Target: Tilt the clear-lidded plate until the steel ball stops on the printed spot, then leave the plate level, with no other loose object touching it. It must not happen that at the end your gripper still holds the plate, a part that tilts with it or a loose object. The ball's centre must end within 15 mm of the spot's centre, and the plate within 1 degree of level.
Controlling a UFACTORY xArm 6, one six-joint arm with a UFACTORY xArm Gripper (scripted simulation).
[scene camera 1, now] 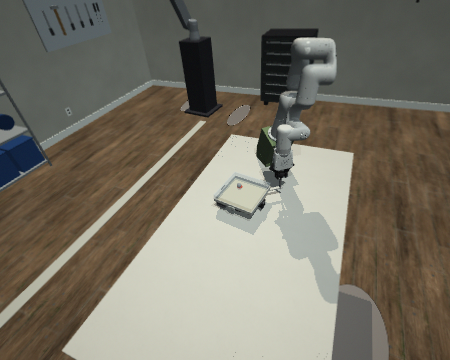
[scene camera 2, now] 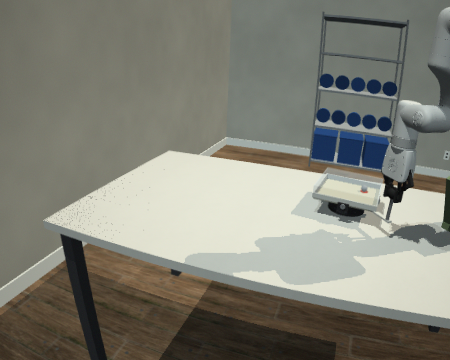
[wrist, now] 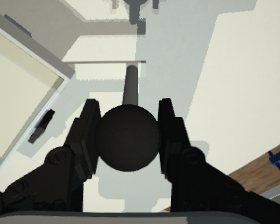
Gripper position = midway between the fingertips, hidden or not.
Observation:
In view: the gripper (scene camera 2: 391, 199).
The gripper shows as well in the wrist view (wrist: 129, 115).

